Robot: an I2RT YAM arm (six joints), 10 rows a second.
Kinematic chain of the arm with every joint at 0, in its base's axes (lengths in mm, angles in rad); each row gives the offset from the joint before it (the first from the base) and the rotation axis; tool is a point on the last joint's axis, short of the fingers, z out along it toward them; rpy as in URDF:
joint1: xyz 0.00 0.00 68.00 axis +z
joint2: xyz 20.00 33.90 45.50 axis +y
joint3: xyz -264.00 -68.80 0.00 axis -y
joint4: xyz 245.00 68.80 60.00 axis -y
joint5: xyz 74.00 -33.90 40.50 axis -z
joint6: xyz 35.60 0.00 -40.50 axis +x
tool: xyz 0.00 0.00 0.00 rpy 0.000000 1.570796 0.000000
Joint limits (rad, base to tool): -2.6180..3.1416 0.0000..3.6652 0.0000..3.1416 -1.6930..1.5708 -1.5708..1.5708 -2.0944..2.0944
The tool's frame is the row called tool.
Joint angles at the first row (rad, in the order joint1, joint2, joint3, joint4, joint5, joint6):
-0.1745, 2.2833, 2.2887, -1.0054, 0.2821, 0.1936
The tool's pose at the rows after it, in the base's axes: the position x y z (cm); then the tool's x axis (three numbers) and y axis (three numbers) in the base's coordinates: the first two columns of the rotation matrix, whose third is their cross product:
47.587 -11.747 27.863 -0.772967 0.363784 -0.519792 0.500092 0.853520 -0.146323
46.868 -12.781 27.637 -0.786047 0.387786 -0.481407 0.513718 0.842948 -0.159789
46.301 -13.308 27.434 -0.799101 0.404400 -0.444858 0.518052 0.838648 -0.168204
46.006 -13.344 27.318 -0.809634 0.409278 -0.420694 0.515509 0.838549 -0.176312
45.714 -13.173 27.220 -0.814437 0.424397 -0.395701 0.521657 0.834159 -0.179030
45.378 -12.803 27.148 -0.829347 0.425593 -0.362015 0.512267 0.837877 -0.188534
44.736 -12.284 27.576 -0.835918 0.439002 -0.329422 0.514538 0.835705 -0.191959
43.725 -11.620 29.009 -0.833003 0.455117 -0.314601 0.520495 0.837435 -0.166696
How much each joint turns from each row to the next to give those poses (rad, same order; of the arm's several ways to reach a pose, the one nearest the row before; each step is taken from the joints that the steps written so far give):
-0.0473, 0.0023, -0.0008, -0.0648, -0.0004, 0.0000
-0.0241, 0.0000, 0.0000, -0.0454, 0.0000, 0.0000
-0.0137, 0.0000, -0.0004, -0.0412, -0.0038, 0.0008
-0.0023, 0.0000, 0.0001, -0.0275, 0.0004, 0.0000
0.0019, -0.0004, 0.0003, -0.0320, 0.0004, 0.0160
0.0058, -0.0015, 0.0000, -0.0394, -0.0004, 0.0027
0.0072, -0.0133, 0.0000, -0.0526, -0.0015, 0.0190
0.0069, -0.0366, 0.0001, -0.0511, -0.0248, 0.0225

